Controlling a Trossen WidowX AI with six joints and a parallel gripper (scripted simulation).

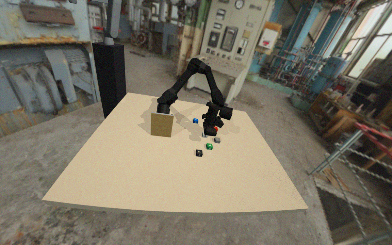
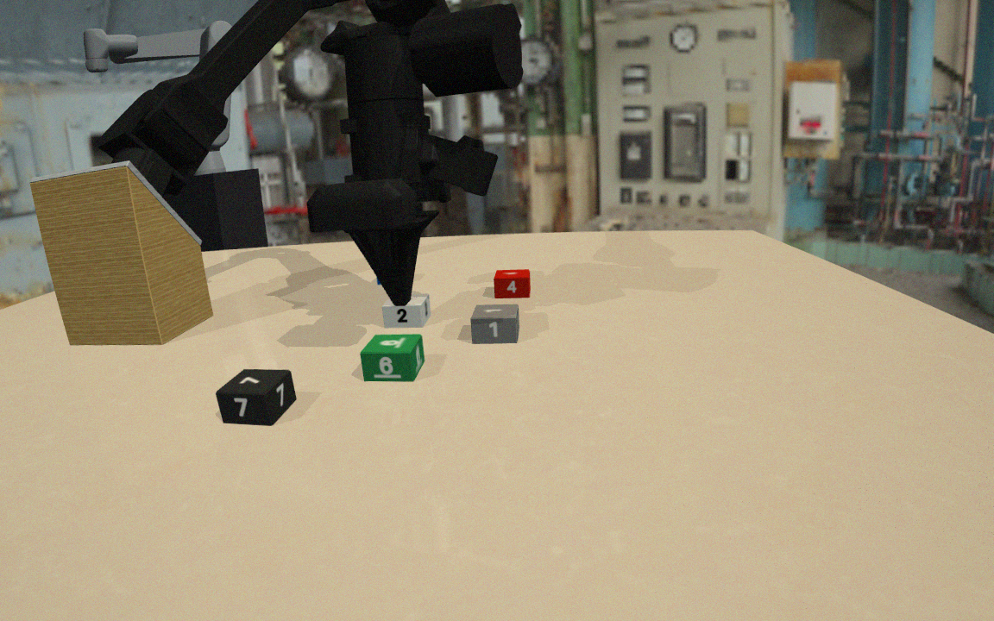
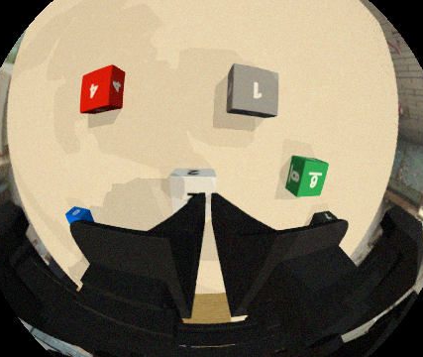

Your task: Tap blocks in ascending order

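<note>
My gripper tip is 10 mm to the right of the white block and 10 mm above it. Round my gripper tip: red block: 100 mm to the left, 70 mm ahead, 10 mm below; green block: 90 mm to the right, 30 mm ahead, 10 mm below; grey block: 80 mm ahead, 20 mm to the right, 10 mm below.
</note>
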